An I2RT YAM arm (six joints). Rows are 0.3 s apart.
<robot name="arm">
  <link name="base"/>
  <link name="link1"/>
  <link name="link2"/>
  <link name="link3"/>
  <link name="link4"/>
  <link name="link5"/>
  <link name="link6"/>
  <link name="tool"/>
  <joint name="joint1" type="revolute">
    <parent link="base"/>
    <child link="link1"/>
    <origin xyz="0 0 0.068" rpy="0 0 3.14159"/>
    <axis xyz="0 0 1"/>
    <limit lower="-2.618" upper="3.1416"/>
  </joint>
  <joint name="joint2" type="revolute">
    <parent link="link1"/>
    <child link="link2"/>
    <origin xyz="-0.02 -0.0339 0.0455" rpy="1.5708 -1.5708 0"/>
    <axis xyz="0 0 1"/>
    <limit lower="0" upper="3.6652"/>
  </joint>
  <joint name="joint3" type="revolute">
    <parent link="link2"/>
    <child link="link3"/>
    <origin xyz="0 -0.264 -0.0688" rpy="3.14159 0 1.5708"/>
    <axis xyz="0 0 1"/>
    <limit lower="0" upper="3.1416"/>
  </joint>
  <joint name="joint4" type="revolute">
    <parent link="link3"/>
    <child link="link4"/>
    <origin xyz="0.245 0.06 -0.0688" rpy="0 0 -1.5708"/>
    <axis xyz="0 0 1"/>
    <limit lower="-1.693" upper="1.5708"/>
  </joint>
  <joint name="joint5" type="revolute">
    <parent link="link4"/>
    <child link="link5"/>
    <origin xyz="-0.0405 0.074 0.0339" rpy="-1.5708 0 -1.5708"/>
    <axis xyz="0 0 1"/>
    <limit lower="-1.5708" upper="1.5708"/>
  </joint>
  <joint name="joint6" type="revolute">
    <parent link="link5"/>
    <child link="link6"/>
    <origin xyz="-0.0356 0 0.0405" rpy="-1.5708 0 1.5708"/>
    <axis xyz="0 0 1"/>
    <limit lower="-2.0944" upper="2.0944"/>
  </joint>
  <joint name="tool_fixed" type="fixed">
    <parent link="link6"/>
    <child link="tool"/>
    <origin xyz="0 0 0" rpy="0 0 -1.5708"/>
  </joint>
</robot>
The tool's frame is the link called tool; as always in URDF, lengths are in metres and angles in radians.
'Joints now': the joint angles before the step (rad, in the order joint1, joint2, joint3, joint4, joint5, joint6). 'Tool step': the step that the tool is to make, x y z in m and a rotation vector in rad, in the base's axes. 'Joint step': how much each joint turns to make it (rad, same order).
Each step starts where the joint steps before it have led.
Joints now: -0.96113 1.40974 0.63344 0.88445 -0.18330 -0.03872
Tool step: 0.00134 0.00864 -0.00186 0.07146 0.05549 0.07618
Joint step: 0.01296 -0.04655 0.00001 -0.13697 -0.06334 0.00000
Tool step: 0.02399 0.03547 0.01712 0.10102 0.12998 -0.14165
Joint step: 0.18120 -0.11139 0.07247 -0.34828 0.32350 -0.01145
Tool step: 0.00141 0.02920 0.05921 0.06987 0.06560 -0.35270
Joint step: 0.14269 -0.09155 0.23424 -0.46273 0.48182 0.12208
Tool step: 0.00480 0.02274 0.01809 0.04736 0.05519 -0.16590
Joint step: 0.10989 0.01183 0.13158 -0.28112 0.25446 0.13887
